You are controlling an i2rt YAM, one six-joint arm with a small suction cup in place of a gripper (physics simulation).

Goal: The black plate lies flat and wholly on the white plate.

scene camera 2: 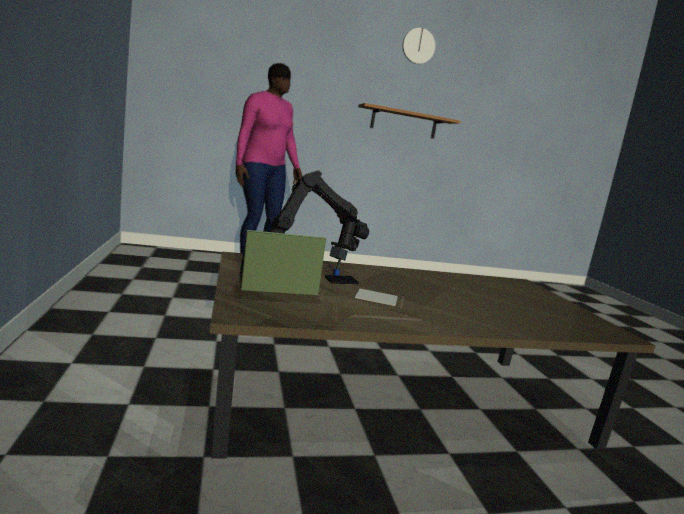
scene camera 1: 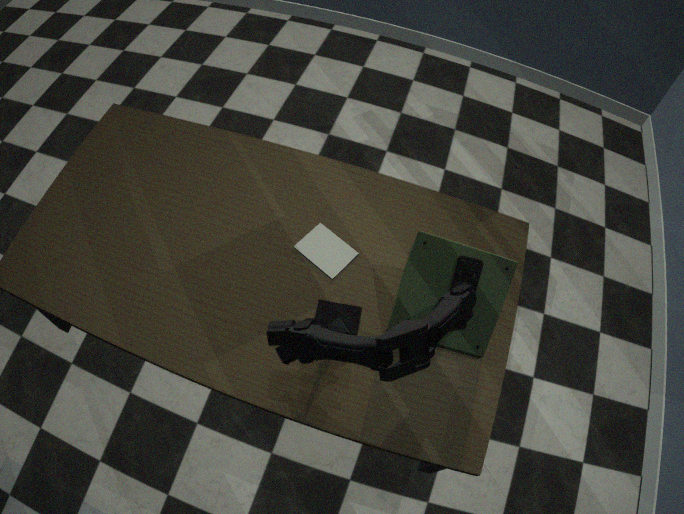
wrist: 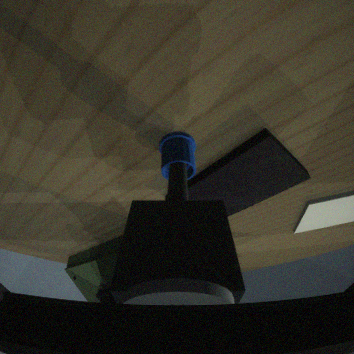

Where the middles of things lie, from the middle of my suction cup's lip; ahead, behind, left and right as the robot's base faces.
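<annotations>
My suction cup: 8 cm to the left of black plate (scene camera 1: 350, 315). White plate (scene camera 1: 329, 253): 1 cm below my suction cup, 9 cm ahead, 29 cm to the right.
</annotations>
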